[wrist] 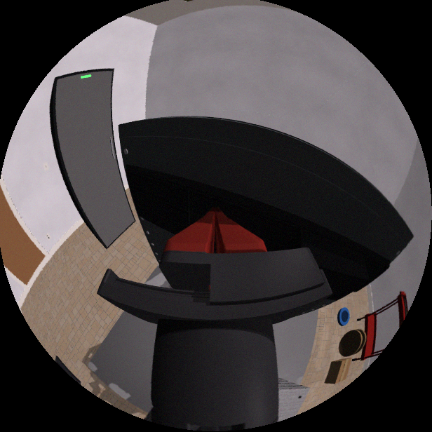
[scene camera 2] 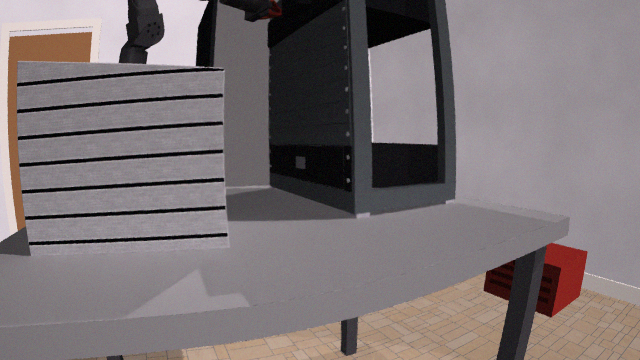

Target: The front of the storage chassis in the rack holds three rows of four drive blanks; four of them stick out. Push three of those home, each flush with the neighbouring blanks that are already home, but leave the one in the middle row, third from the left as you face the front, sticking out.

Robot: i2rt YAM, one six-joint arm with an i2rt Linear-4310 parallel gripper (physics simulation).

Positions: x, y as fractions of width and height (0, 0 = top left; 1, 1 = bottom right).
rack: wrist 0.67, 0.45; scene camera 2 0.50, 0.39
